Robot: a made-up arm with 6 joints.
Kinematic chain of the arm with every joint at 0, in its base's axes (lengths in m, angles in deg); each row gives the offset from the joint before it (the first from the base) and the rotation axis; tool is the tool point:
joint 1: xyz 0 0 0.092 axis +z
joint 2: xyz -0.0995 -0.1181 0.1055 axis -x
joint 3: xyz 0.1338 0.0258 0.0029 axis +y
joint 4: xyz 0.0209 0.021 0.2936 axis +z
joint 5: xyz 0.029 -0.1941 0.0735 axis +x
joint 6: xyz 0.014 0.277 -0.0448 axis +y
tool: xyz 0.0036 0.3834 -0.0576
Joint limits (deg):
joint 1: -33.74..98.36
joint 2: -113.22..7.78
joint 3: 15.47..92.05
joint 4: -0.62..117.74
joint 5: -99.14..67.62
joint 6: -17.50..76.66
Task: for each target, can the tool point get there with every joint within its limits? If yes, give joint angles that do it. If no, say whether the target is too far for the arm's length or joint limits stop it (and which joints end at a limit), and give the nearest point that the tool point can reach.
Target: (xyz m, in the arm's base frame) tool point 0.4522 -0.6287 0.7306
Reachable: yes | joints -20.10 -51.27 63.49 64.89 49.26 5.28
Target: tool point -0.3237 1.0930 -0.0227
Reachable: no: joint limits stop it (at a limit: joint 1, joint 2, joint 3, joint 4, joint 6) | nearest point -0.2081 0.9447 0.0541 | short by 0.203 m
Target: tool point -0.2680 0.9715 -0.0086
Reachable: no: joint limits stop it (at a limit: joint 1, joint 2, joint 3, joint 4, joint 6) | nearest point -0.2315 0.9238 0.0508 | short by 0.084 m
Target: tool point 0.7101 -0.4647 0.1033
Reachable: yes | joints 44.13 -100.28 46.39 95.09 29.12 21.18
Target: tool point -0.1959 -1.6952 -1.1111
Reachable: no: too far | nearest point -0.1149 -0.9947 -0.1899 | short by 1.160 m
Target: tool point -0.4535 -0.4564 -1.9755
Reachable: no: too far | nearest point -0.1087 -0.1610 -0.2911 | short by 1.745 m
